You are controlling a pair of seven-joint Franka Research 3 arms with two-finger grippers.
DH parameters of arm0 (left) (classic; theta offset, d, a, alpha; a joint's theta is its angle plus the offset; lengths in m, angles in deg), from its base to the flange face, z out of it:
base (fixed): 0 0 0 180
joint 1: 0 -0.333 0 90
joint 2: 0 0 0 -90
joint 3: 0 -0.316 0.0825 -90
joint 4: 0 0 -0.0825 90
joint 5: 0 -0.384 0 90
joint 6: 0 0 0.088 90
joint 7: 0 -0.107 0 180
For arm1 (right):
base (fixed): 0 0 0 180
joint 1: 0 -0.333 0 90
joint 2: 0 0 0 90
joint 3: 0 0.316 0.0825 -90
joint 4: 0 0 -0.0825 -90
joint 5: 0 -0.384 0 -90
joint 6: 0 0 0.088 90
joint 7: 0 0.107 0 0
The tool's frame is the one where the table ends.
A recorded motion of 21 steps. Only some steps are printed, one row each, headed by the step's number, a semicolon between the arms.
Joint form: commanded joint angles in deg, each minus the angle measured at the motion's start. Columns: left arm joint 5, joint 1, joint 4, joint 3, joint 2, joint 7, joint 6; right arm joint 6, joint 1, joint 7, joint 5, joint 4, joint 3, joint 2.
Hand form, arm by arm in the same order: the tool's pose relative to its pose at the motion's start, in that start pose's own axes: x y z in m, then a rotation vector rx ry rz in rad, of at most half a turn. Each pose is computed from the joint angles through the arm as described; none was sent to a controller.
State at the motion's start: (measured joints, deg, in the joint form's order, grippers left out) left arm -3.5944 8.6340 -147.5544 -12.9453 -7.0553 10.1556 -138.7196; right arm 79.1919 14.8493 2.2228 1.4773 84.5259 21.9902 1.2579
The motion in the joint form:
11: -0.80 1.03 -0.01 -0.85 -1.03 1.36 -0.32; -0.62 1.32 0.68 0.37 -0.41 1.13 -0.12
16: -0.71 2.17 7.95 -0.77 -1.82 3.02 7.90; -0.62 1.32 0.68 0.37 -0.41 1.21 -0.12
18: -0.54 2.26 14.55 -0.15 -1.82 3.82 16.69; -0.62 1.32 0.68 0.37 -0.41 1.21 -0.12
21: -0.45 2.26 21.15 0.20 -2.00 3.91 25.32; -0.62 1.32 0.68 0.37 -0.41 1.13 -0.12
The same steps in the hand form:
11: 0.0006 0.0016 -0.0079 -0.0002 0.0232 -0.0101; -0.0022 0.0026 -0.0033 -0.0064 -0.0014 0.0167
16: 0.0271 0.0113 -0.0602 0.0018 0.0329 -0.0266; -0.0022 0.0019 -0.0033 -0.0065 -0.0013 0.0153
18: 0.0406 0.0162 -0.0984 0.0144 -0.0031 -0.0371; -0.0022 0.0019 -0.0033 -0.0065 -0.0013 0.0153
21: 0.0495 0.0174 -0.1402 0.0247 -0.0339 -0.0410; -0.0022 0.0026 -0.0033 -0.0064 -0.0014 0.0167

